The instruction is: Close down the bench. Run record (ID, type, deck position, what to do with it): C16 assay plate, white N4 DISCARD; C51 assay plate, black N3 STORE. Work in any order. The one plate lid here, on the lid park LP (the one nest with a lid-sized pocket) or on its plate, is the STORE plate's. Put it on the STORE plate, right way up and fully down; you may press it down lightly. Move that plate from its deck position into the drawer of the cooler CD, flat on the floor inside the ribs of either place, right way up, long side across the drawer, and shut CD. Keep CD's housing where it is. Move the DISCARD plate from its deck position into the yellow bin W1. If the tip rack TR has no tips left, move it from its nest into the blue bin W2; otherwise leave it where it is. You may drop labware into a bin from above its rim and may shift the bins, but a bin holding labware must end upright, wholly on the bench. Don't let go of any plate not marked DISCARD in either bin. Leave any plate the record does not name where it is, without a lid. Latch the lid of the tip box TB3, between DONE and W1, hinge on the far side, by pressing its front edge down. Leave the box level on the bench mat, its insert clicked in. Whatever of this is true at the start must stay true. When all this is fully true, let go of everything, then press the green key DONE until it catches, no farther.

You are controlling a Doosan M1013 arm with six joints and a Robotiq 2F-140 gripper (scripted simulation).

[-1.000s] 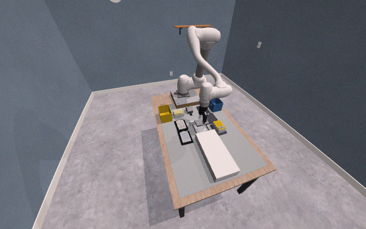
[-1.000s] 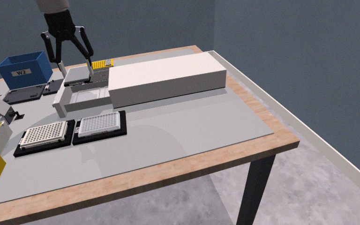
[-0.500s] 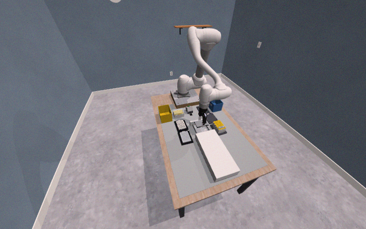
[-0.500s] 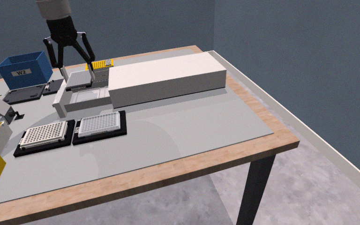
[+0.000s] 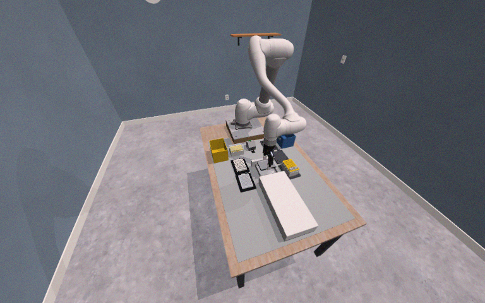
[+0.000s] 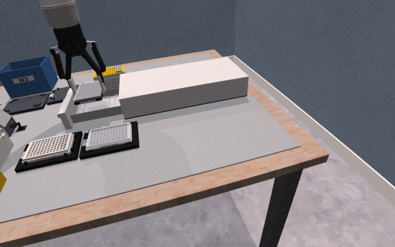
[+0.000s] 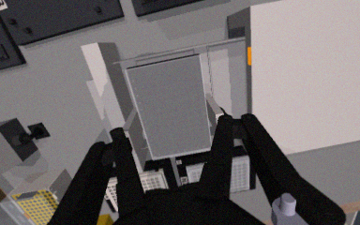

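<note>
My hand is 4 cm short of the cooler drawer and 7 cm above it. Also, from my hand: grey plate lid: 1 cm below; white cooler CD: 17 cm ahead, 2 cm to the left, 7 cm below; black plate: 2 cm below.
</note>
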